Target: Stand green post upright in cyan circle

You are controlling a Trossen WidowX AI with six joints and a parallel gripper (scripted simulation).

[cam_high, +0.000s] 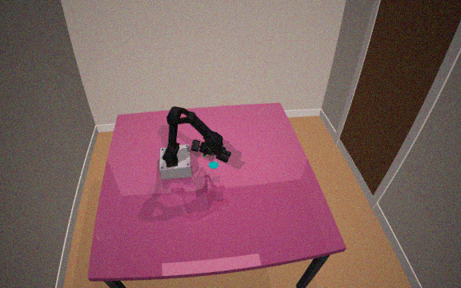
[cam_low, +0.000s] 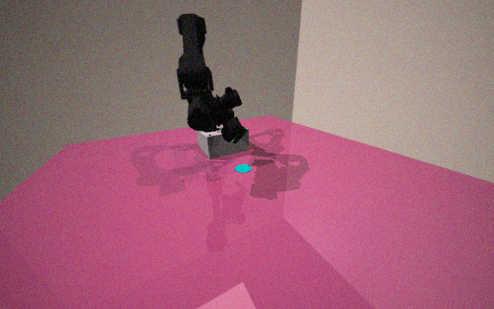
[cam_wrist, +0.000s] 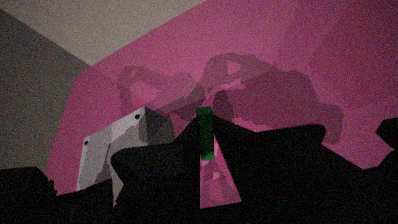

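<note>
My gripper tip is 13 cm above the cyan circle, 4 cm short of it and 2 cm to the left of it. From my gripper tip the other things lie so: green post (2 cm below, 1 cm to the right, 1 cm behind).
</note>
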